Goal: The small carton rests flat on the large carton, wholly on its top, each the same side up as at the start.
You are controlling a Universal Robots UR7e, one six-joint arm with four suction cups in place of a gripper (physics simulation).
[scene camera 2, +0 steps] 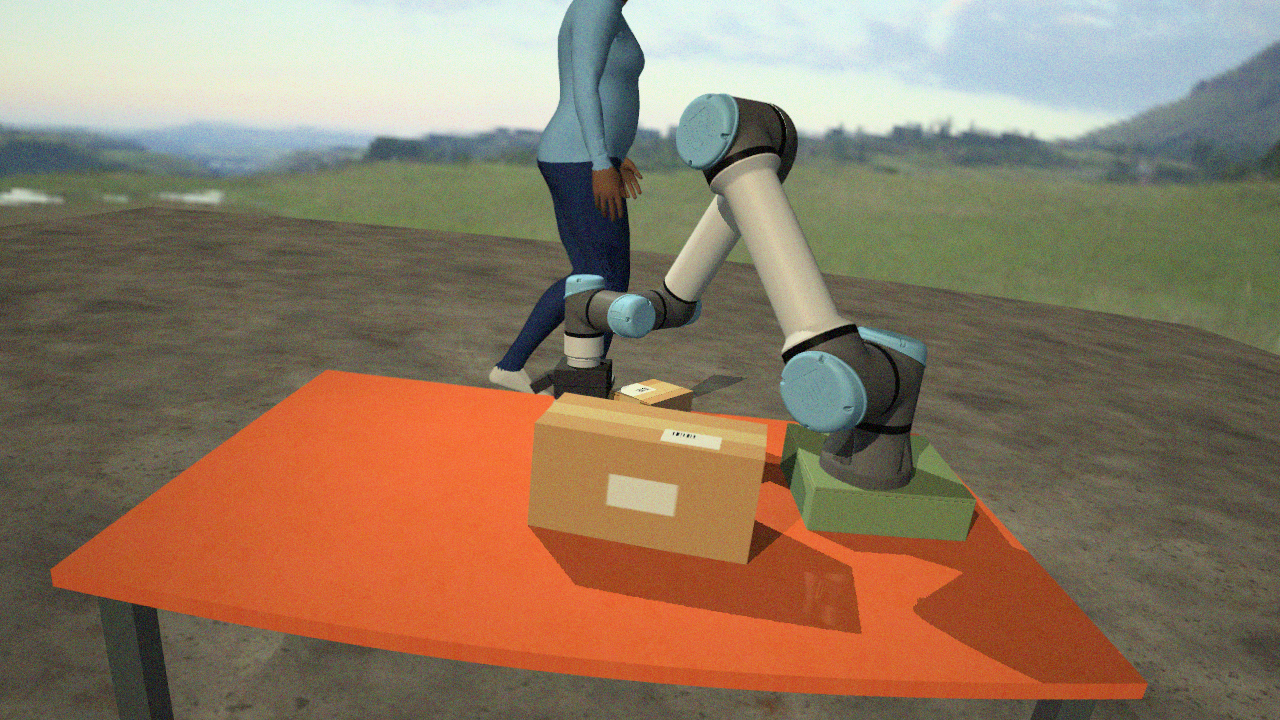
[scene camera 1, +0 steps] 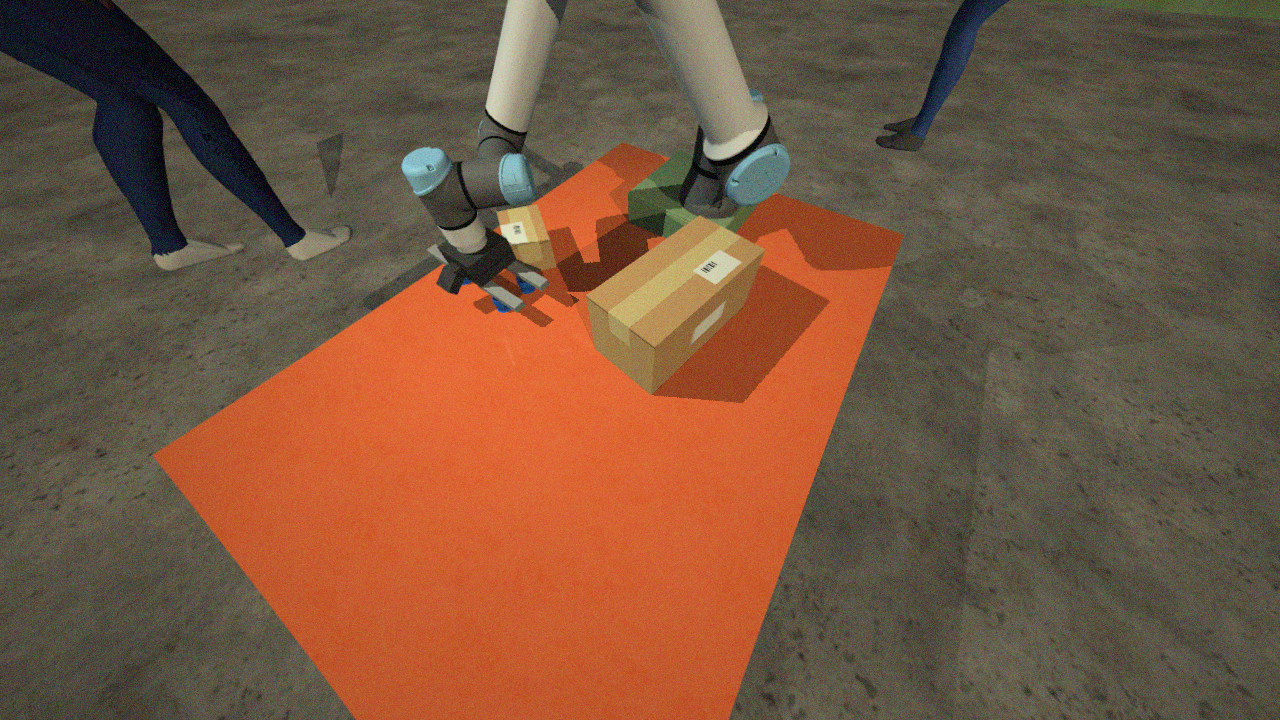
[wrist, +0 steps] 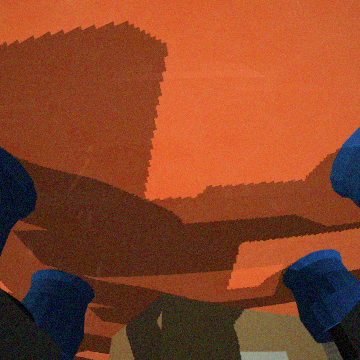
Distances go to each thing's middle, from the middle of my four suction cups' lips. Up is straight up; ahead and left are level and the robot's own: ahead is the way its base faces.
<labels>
Now: suction cup 13 cm past the small carton [scene camera 1: 523, 227], 3 cm below it and 2 cm to the left of it. The rest, counted from my suction cup: large carton [scene camera 2: 676, 481] (40 cm to the left, 15 cm behind, 6 cm above).
</labels>
